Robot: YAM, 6 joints.
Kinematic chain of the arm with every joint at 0, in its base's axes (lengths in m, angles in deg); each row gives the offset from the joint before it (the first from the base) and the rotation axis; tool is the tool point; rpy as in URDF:
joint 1: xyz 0 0 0.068 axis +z
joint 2: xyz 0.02 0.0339 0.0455 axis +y
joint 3: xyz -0.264 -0.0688 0 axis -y
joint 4: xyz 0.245 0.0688 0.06 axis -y
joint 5: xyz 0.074 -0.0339 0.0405 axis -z
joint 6: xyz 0.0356 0 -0.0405 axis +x
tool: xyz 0 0 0 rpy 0 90 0
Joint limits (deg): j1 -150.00..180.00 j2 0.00..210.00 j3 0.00..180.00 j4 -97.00..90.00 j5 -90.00..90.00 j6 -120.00..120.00
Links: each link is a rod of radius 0.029 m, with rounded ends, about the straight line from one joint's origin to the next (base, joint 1, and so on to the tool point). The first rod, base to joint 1, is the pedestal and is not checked.
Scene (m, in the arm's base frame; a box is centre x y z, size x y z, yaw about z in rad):
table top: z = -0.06
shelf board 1: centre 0.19 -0.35 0 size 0.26 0.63 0.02 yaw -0.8
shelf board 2: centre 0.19 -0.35 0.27 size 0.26 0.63 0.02 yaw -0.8
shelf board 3: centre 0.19 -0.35 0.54 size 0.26 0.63 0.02 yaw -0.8
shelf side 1: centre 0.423 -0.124 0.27 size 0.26 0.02 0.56 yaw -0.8
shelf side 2: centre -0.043 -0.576 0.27 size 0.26 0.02 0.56 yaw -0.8
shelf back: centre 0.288 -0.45 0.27 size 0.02 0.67 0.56 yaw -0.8
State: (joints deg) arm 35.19 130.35 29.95 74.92 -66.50 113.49
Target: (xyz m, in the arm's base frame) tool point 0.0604 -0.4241 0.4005
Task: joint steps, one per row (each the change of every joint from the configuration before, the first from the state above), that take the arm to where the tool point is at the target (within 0.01 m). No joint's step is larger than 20 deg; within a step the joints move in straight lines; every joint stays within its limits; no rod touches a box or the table.
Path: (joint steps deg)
1: 6.38 -18.29 6.02 2.15 -3.36 0.00
2: 6.38 -18.28 6.03 2.16 -3.35 0.00
3: 6.38 -18.29 6.02 2.15 -3.36 0.00
4: 6.37 -18.29 6.03 2.16 -3.36 0.00
5: 6.38 -18.28 6.02 2.15 -3.36 0.00
6: 6.38 -18.29 6.03 2.16 -3.35 0.00
7: 6.38 -18.29 6.02 2.15 -3.36 0.00
8: 3.81 7.52 17.66 0.00 2.62 0.00
9: 3.81 7.52 17.66 0.00 2.63 0.00
10: 3.81 7.52 17.66 0.00 2.62 0.00
11: 3.81 7.52 17.66 0.00 2.62 0.00
12: 3.80 7.53 17.66 0.00 2.62 0.00
13: 3.81 7.52 17.66 0.00 2.63 0.00

